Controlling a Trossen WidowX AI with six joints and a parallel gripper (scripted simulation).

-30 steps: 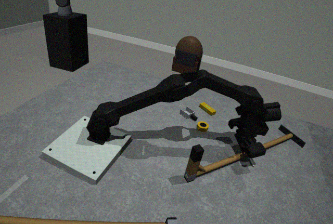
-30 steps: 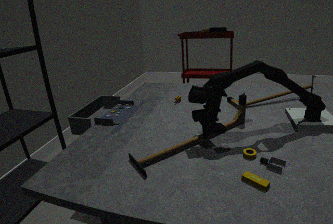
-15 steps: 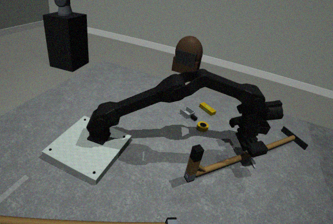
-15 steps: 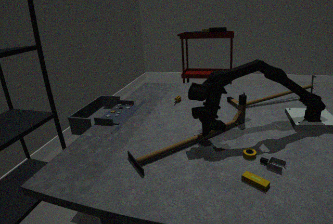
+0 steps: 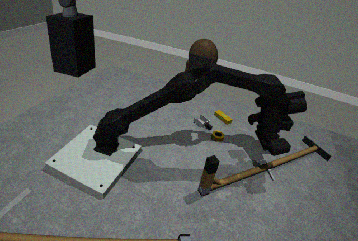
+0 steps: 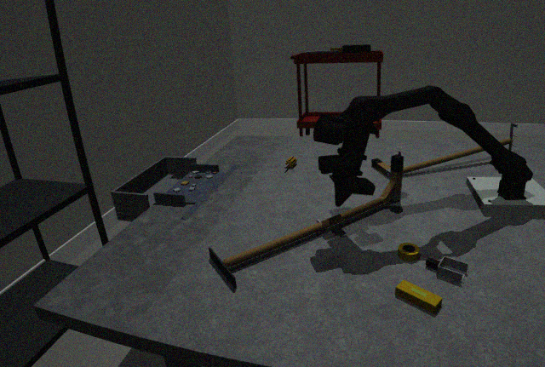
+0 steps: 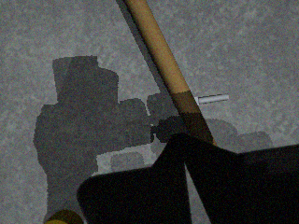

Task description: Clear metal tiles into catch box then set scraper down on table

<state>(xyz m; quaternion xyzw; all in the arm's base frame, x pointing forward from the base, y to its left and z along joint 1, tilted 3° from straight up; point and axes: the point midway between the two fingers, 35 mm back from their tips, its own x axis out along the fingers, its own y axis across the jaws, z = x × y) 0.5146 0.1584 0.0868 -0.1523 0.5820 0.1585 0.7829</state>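
Now: the long scraper 40 mm ahead of my gripper tip and 20 mm below it. From my gripper tip the other things lie so: yellow level 170 mm behind, 250 mm to the left, 60 mm below; grey clamp 240 mm behind, 160 mm to the left, 70 mm below; yellow tape roll 170 mm behind, 100 mm to the left, 70 mm below.
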